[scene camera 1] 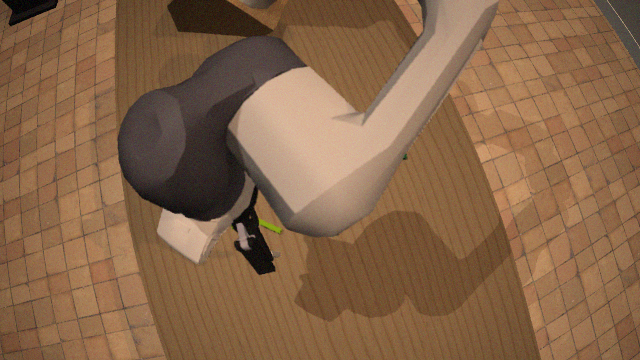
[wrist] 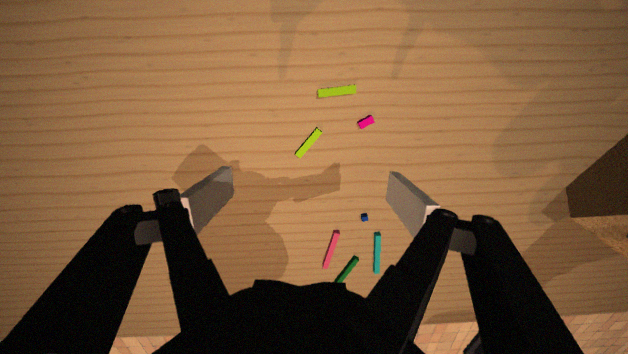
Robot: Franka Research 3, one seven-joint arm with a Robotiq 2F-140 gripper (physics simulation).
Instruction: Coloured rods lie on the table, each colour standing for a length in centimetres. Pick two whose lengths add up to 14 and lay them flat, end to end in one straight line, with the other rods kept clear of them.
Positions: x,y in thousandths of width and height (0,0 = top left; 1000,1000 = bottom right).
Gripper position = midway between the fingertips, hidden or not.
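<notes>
Visible: my gripper (scene camera 1: 407,588). Gripper (wrist: 494,518) in sight too.
</notes>
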